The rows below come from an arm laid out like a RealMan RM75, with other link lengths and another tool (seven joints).
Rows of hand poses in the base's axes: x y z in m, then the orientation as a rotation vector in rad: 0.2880 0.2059 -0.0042 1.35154 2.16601 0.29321; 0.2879 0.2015 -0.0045 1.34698 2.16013 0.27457; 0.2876 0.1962 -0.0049 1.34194 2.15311 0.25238; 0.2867 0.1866 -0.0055 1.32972 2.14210 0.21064; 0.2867 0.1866 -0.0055 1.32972 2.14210 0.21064; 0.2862 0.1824 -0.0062 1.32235 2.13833 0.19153; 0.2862 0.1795 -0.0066 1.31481 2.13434 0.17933; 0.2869 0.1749 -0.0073 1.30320 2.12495 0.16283; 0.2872 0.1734 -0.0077 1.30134 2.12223 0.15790; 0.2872 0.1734 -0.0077 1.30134 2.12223 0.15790; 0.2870 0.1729 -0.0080 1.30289 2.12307 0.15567; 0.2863 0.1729 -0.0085 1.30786 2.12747 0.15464
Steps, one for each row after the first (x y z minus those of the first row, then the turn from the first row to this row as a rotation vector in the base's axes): -0.0001 -0.0044 -0.0003 -0.01567 -0.00084 -0.00424; -0.0004 -0.0097 -0.0007 -0.03416 -0.00154 -0.00952; -0.0013 -0.0193 -0.0013 -0.06951 -0.00191 -0.01693; -0.0013 -0.0193 -0.0013 -0.06951 -0.00191 -0.01693; -0.0018 -0.0235 -0.0020 -0.08610 -0.00166 -0.01873; -0.0018 -0.0264 -0.0024 -0.09838 -0.00386 -0.01901; -0.0011 -0.0310 -0.0031 -0.11676 -0.01041 -0.02042; -0.0008 -0.0325 -0.0035 -0.12152 -0.01160 -0.02171; -0.0008 -0.0325 -0.0035 -0.12152 -0.01160 -0.02171; -0.0010 -0.0330 -0.0038 -0.12204 -0.00953 -0.02269; -0.0017 -0.0330 -0.0043 -0.11925 -0.00370 -0.02369
